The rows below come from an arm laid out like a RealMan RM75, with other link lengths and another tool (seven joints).
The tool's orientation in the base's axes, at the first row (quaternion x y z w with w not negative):
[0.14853, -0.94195, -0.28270, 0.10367]
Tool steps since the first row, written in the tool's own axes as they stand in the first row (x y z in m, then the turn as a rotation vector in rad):
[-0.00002, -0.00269, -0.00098, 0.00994, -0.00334, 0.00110]
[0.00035, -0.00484, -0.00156, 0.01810, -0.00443, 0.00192]
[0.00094, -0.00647, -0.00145, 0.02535, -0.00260, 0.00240]
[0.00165, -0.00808, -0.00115, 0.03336, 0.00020, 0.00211]
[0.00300, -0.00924, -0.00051, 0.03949, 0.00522, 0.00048]
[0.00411, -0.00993, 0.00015, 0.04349, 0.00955, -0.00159]
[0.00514, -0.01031, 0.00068, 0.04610, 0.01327, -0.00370]
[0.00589, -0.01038, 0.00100, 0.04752, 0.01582, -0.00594]
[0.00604, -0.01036, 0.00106, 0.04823, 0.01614, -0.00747]
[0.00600, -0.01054, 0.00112, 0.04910, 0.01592, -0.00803]
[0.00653, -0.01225, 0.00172, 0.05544, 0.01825, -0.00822]
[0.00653, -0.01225, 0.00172, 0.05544, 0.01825, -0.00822]
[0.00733, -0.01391, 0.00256, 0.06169, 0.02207, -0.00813]
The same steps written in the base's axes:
[0.00089, -0.00263, -0.00072, -0.00886, -0.00547, -0.00168]
[0.00118, -0.00475, -0.00141, -0.01647, -0.00869, -0.00205]
[0.00096, -0.00620, -0.00235, -0.02378, -0.00944, -0.00061]
[0.00057, -0.00757, -0.00343, -0.03180, -0.01007, 0.00210]
[-0.00062, -0.00863, -0.00445, -0.03819, -0.00897, 0.00694]
[-0.00169, -0.00922, -0.00526, -0.04230, -0.00791, 0.01152]
[-0.00271, -0.00961, -0.00579, -0.04498, -0.00689, 0.01564]
[-0.00349, -0.00975, -0.00601, -0.04624, -0.00647, 0.01907]
[-0.00365, -0.00976, -0.00603, -0.04655, -0.00722, 0.02058]
[-0.00359, -0.00986, -0.00619, -0.04716, -0.00797, 0.02101]
[-0.00387, -0.01110, -0.00758, -0.05354, -0.00836, 0.02318]
[-0.00387, -0.01110, -0.00758, -0.05354, -0.00836, 0.02318]
[-0.00449, -0.01227, -0.00912, -0.06025, -0.00739, 0.02596]

